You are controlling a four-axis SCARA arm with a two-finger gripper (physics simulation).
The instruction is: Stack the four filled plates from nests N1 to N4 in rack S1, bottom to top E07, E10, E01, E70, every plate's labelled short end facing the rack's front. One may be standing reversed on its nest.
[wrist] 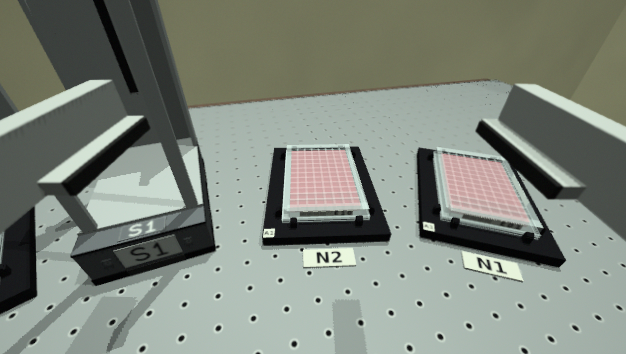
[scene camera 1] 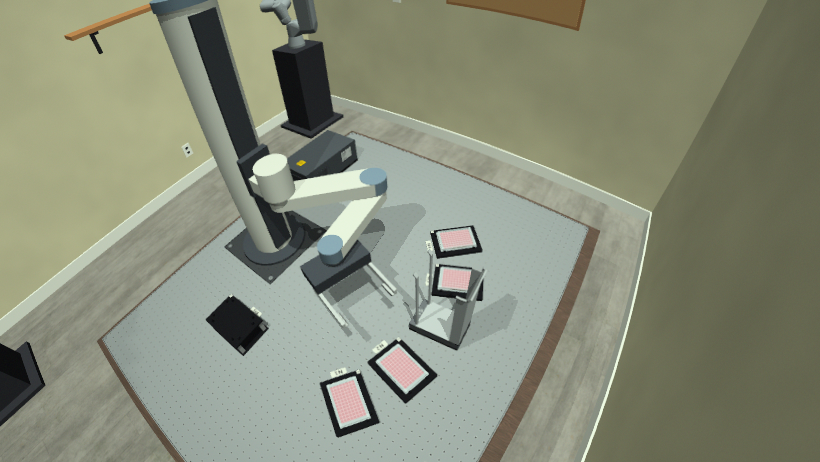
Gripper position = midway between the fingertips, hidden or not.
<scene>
I see my gripper (scene camera 1: 370, 309), a filled plate E70 (scene camera 1: 450, 279), a nest N2 (scene camera 1: 405, 398), a dark grey box (scene camera 1: 326, 149) and a nest N1 (wrist: 546, 251).
My gripper also shows in the wrist view (wrist: 313, 105). The nest N2 shows as well in the wrist view (wrist: 376, 230).
</scene>
